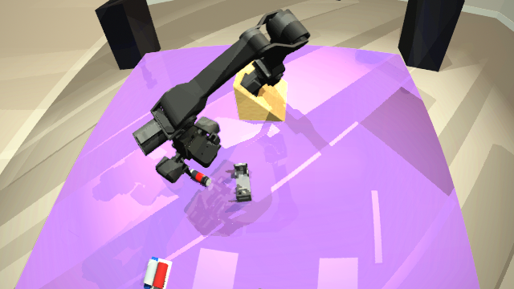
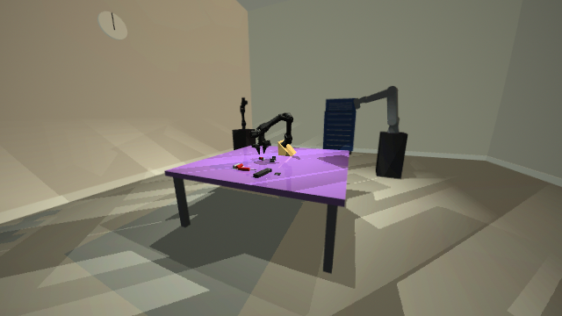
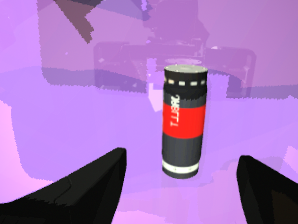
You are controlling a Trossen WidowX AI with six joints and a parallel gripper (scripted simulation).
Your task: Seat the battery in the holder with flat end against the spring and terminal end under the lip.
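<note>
My gripper tip is now 40 mm above the battery. Round my gripper tip: white object (300 mm ahead, 40 mm to the right, 40 mm below); then black bar (350 mm ahead, 230 mm to the left, 40 mm below).
</note>
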